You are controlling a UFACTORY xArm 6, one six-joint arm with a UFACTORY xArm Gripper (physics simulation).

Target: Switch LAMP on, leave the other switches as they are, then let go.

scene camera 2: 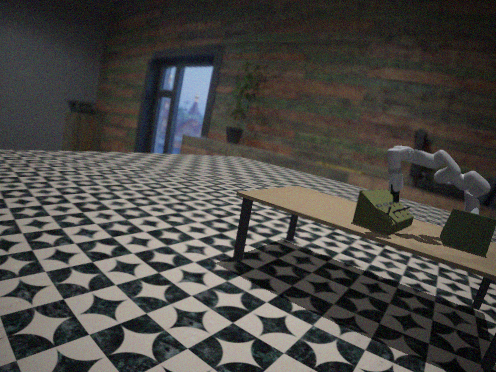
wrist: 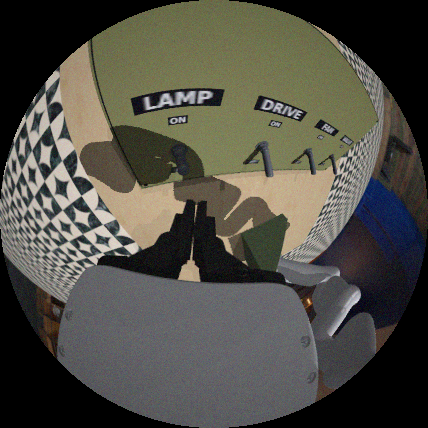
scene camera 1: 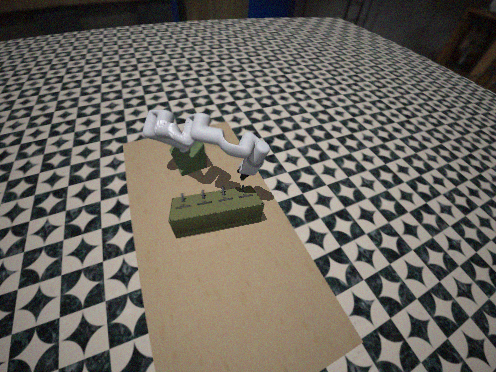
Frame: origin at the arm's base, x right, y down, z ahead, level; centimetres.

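Seen in the pictures: gripper, fingertip midpoint: [scene camera 2: 396, 202] [wrist: 195, 214] [scene camera 1: 241, 178]; arm's base at its link origin: [scene camera 2: 470, 224] [wrist: 274, 267].
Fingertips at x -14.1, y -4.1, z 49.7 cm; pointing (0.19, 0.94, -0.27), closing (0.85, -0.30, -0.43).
Observation:
Pixels of each thing's middle, then the offset from my fingertips to it. "pt": a spot on its surface instead. Level surfaces: height alone.
- green sloped switch box at the middle of its body: [wrist: 283, 106] [scene camera 1: 216, 209] [scene camera 2: 384, 212] dy +11.3, dx +20.3, dz +4.2 cm
- LAMP lever at the middle of its body: [wrist: 180, 161] dy +5.9, dx +0.6, dz +2.6 cm
- label at a spot on its surface: [wrist: 178, 120] pt dy +6.2, dx +2.2, dz +6.9 cm
- DRIVE lever at the middle of its body: [wrist: 266, 161] dy +6.6, dx +11.5, dz -2.6 cm
- FAN lever at the middle of its body: [wrist: 311, 162] dy +6.6, dx +22.8, dz -6.6 cm
- far lever at the middle of its body: [wrist: 333, 165] dy +6.6, dx +34.2, dz -10.6 cm
- table at its surface level: dy +18.1 cm
A green sloped switch box [scene camera 1: 215, 222] [scene camera 2: 371, 216] [wrist: 225, 50] stands on the table. In the wrist view the LAMP lever [wrist: 179, 159] is in shadow below its ON label [wrist: 178, 120]. It looks shorter and is angled differently from the DRIVE lever [wrist: 266, 160], the FAN lever [wrist: 310, 161] and the far lever [wrist: 332, 164], which look alike in pose. The far label is too small to read. My gripper [scene camera 1: 243, 177] [scene camera 2: 396, 199] [wrist: 195, 214] is shut and empty. Its fingertips are close to the LAMP lever, with a visible gap in the wrist view.
A dark green block [scene camera 1: 189, 162] [scene camera 2: 467, 232] [wrist: 268, 245] stands on the table [scene camera 1: 225, 300] [scene camera 2: 300, 200] near the arm's base. The DRIVE lever is the nearest neighbour to the LAMP lever. The table's side edge runs close beside the LAMP end of the box.

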